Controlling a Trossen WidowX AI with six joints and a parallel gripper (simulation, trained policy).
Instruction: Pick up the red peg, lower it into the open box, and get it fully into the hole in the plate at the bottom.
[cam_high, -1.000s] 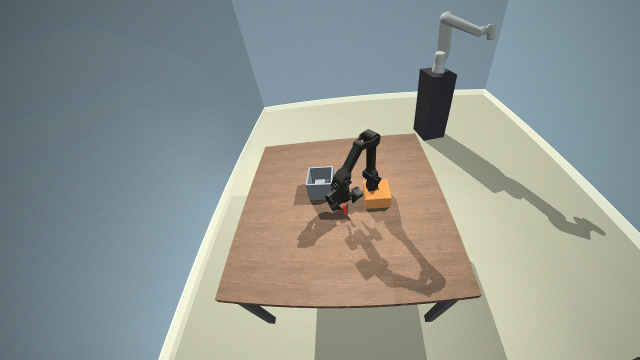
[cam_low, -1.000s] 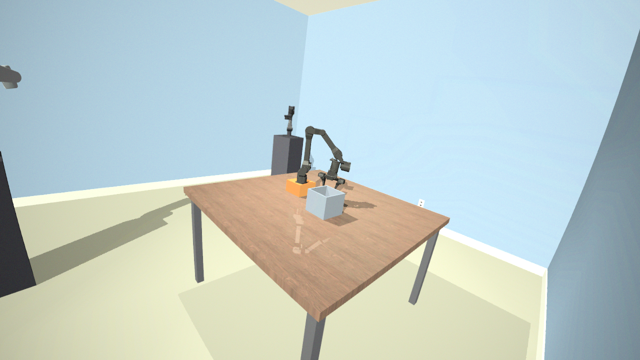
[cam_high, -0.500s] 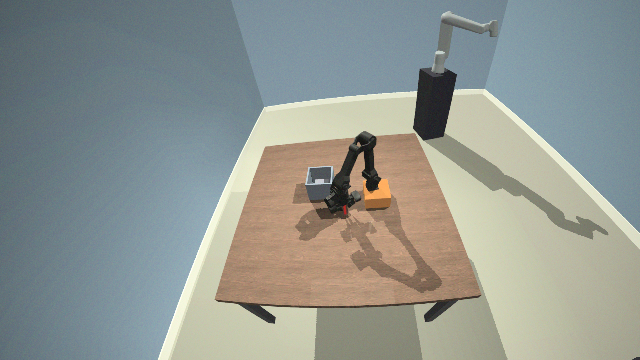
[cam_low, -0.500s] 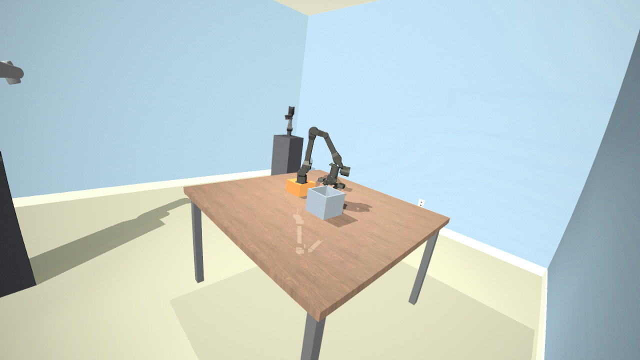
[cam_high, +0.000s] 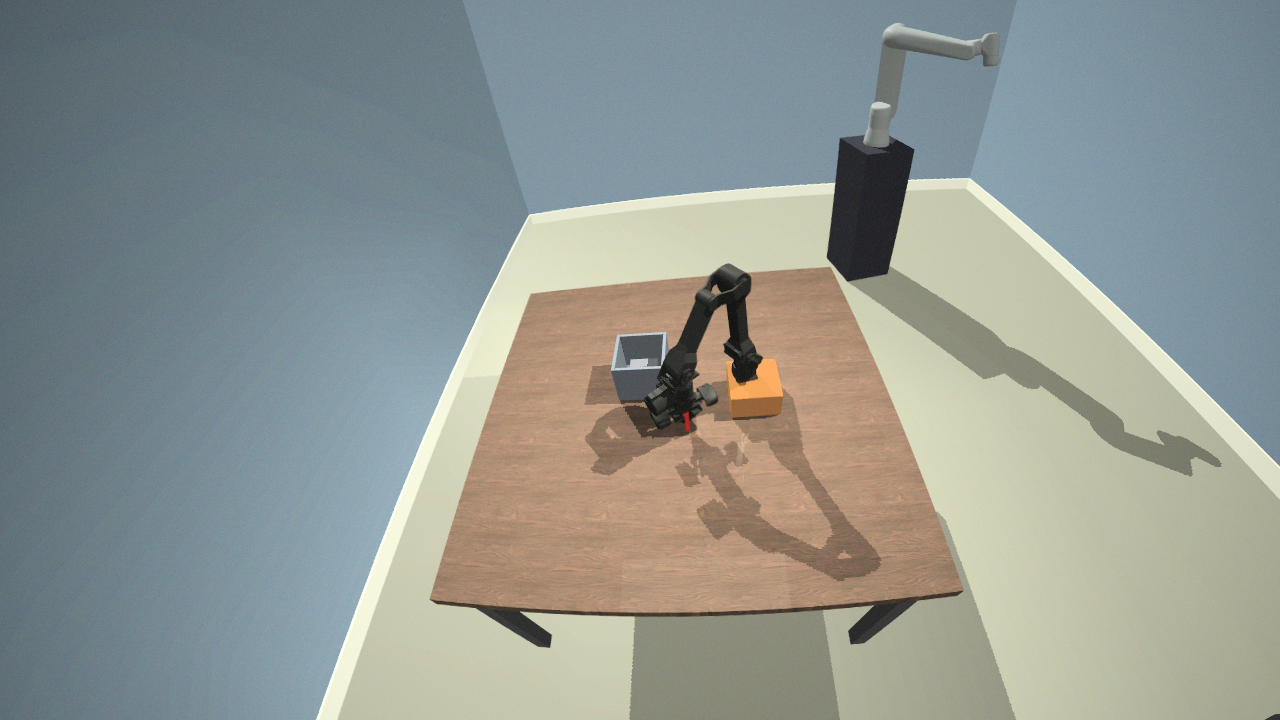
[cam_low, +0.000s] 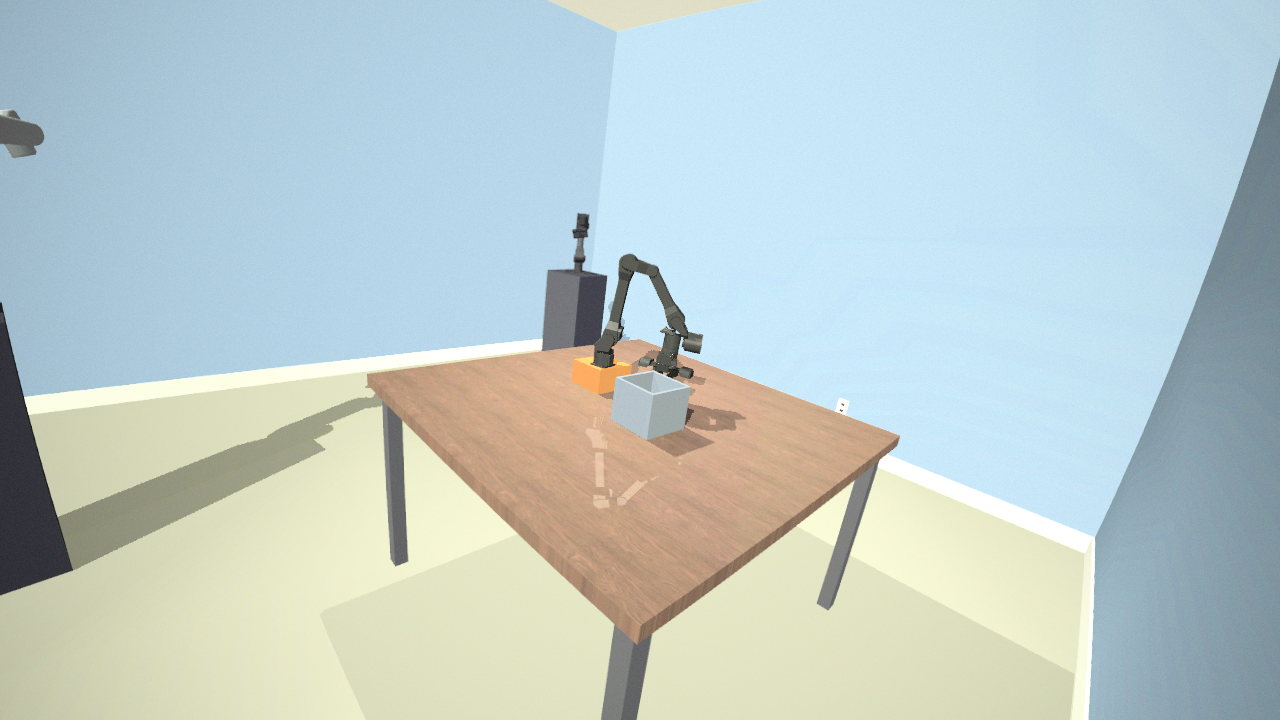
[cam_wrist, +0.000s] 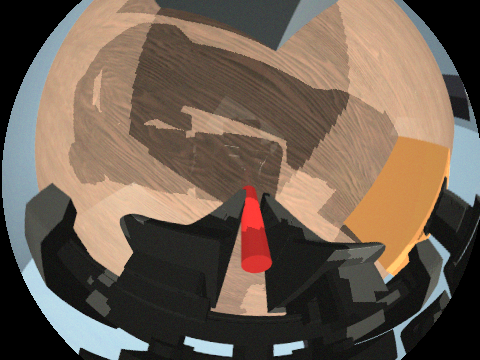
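Now: gripper tip 90 mm short of the pale plate, 220 mm to the left of it and 20 mm below it. Also, from my gripper tip: red peg 10 mm to the left, 10 mm above.
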